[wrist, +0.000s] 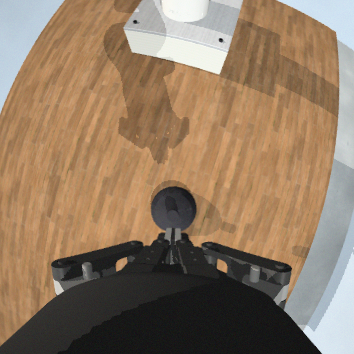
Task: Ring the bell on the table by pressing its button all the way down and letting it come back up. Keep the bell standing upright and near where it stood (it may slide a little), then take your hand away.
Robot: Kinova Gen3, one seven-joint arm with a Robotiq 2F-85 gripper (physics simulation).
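Seen in the pictures: gripper, fingertip midpoint: (172,237); arm's base, origin of the base link: (184,7).
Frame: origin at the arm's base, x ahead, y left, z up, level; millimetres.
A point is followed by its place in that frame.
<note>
The bell (173,206) {x 374, y 90, z -24 mm} is a dark round dome on the wooden table, a little below the middle of the wrist view. It looks upright, seen from above, with a small dark button at its centre. My gripper (172,237) {x 388, y 96, z 81 mm} is shut, with its fingertips together and no thing between them. In the view the tips reach the lower edge of the bell's outline. The gripper looks to be above the bell, apart from it, and the bell's shadow falls to its right. The lowest edge of the bell is partly hidden by the fingertips.
The robot's white and grey base block (176,55) {x 88, y 9, z -50 mm} stands on the wooden table (90,165) {x 354, y -92, z -70 mm} at the top of the view. The arm's shadow lies between the base and the bell. The table's right edge borders a grey surface (325,220).
</note>
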